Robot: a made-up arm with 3 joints. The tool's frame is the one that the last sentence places.
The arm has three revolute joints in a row. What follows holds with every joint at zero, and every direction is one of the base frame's.
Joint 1 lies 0.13 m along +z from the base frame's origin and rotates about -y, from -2.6 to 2.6 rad.
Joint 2 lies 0.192 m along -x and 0.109 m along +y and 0.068 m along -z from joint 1 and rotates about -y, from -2.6 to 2.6 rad.
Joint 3 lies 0.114 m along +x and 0.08 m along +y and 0.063 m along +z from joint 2 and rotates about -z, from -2.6 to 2.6 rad.
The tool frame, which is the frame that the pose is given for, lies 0.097 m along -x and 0.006 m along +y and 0.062 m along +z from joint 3; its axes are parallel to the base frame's.
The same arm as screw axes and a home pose.
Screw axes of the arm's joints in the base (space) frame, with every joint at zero. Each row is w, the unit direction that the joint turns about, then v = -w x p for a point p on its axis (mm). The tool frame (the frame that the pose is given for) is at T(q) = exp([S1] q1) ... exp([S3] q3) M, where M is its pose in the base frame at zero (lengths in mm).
S1 = (0, -1, 0, 130, 0, 0)
S2 = (0, -1, 0, 62, 0, 192)
S3 = (0, 0, -1, -189, -78, 0)
M: xyz -175 195 187 (mm) quaternion w x y z 1 0 0 0
Joint limits (deg, base to tool): -148.97..148.97 -148.97..148.97 -148.97..148.97

